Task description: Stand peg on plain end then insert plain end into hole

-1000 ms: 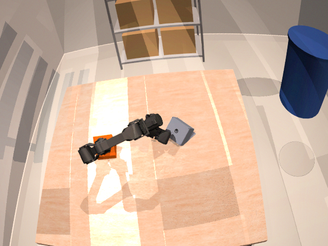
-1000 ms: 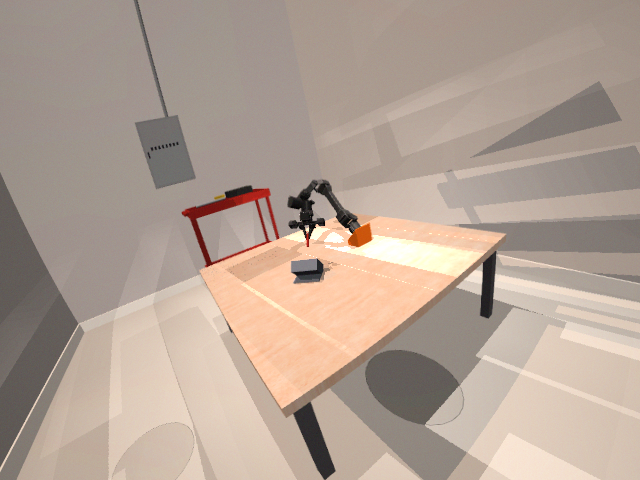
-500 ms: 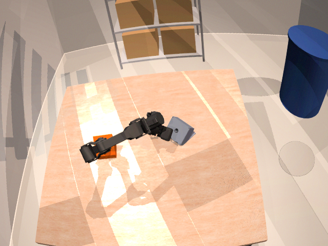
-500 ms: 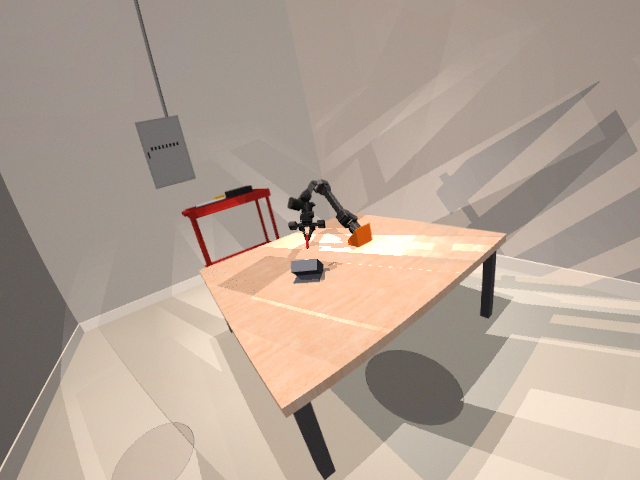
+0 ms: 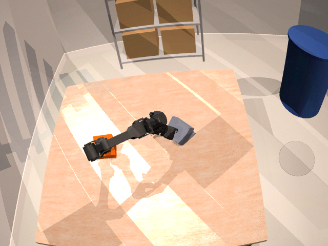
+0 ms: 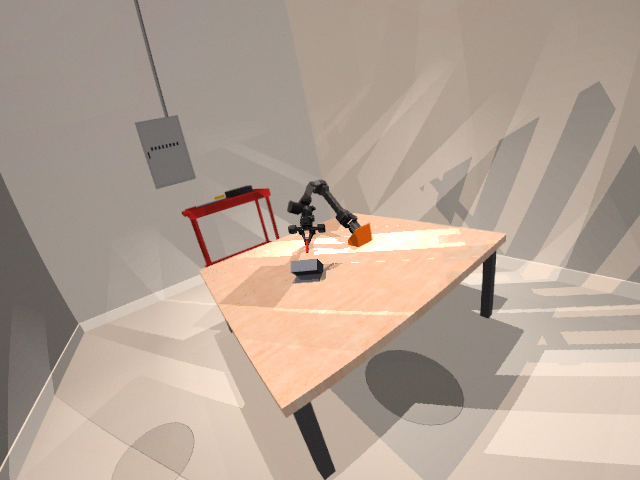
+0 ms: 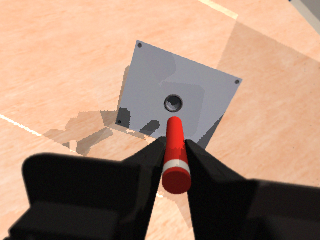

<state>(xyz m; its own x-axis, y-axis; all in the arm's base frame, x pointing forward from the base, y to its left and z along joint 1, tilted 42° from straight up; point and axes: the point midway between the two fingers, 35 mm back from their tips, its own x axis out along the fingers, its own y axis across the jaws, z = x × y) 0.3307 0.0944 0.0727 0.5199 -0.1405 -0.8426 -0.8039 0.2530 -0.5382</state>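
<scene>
The grey sloped panel lies 60 mm ahead of my gripper tip, 60 mm to the left of it and 90 mm below it. From my gripper tip the other things lie so: red peg 10 mm behind, 10 mm to the right, 10 mm above.
</scene>
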